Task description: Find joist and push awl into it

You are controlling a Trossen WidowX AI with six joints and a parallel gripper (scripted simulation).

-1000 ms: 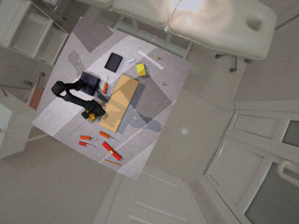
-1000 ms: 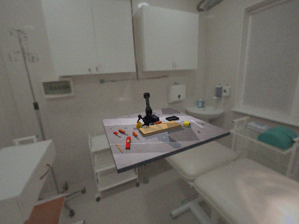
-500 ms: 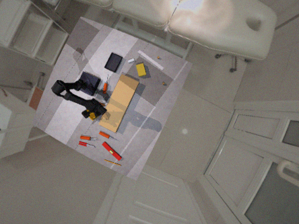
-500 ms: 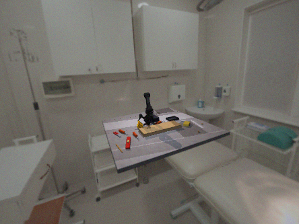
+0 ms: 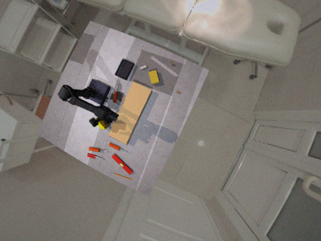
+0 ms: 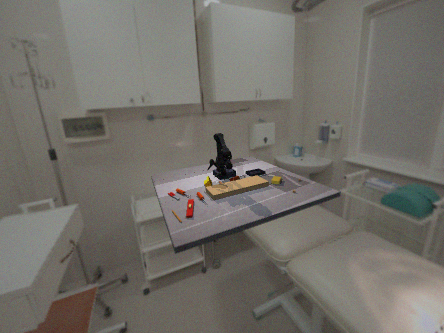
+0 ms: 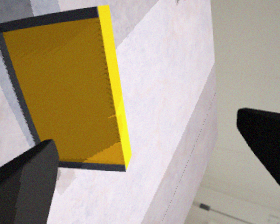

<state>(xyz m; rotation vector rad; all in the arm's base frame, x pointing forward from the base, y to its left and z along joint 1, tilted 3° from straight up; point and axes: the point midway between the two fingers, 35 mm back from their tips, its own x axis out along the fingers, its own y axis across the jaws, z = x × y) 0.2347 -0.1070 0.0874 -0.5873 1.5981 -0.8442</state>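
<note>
Now: the yellow stud finder 1 cm ahead of my gripper tip, 5 cm to the right of it and 9 cm below it. Round my gripper tip: awl: 3 cm behind, 8 cm to the left, 11 cm below; then black tray: 14 cm behind, 48 cm to the left, 10 cm below; then red level: 36 cm ahead, 22 cm to the right, 10 cm below.
</note>
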